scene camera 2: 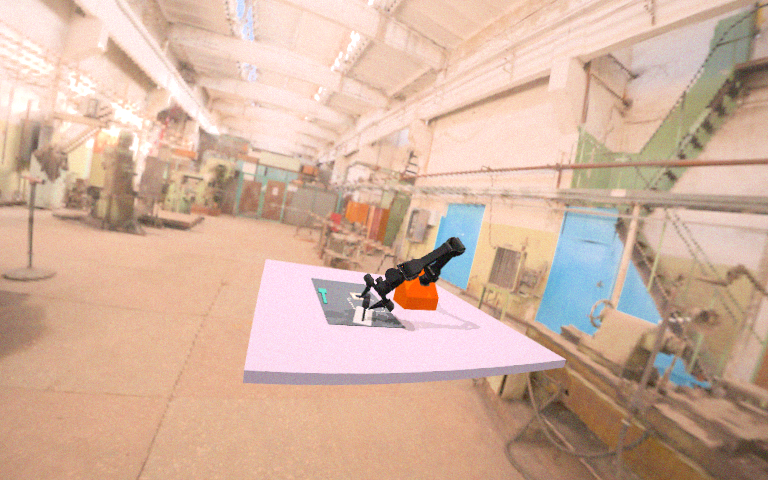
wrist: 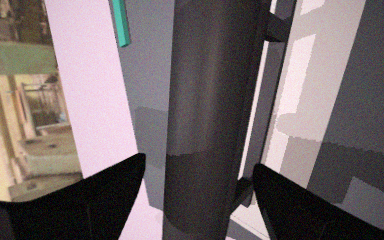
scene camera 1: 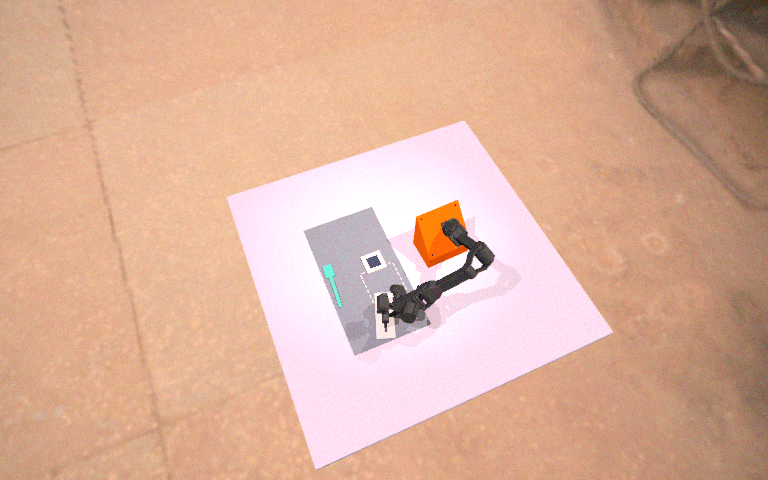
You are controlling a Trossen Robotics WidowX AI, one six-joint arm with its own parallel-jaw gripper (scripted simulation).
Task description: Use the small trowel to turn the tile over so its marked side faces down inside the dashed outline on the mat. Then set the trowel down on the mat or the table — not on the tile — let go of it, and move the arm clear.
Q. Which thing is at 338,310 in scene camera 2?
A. A grey mat.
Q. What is the gripper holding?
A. Nothing.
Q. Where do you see a trowel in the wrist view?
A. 244,89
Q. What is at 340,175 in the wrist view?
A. A grey mat.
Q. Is the gripper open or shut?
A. Open.
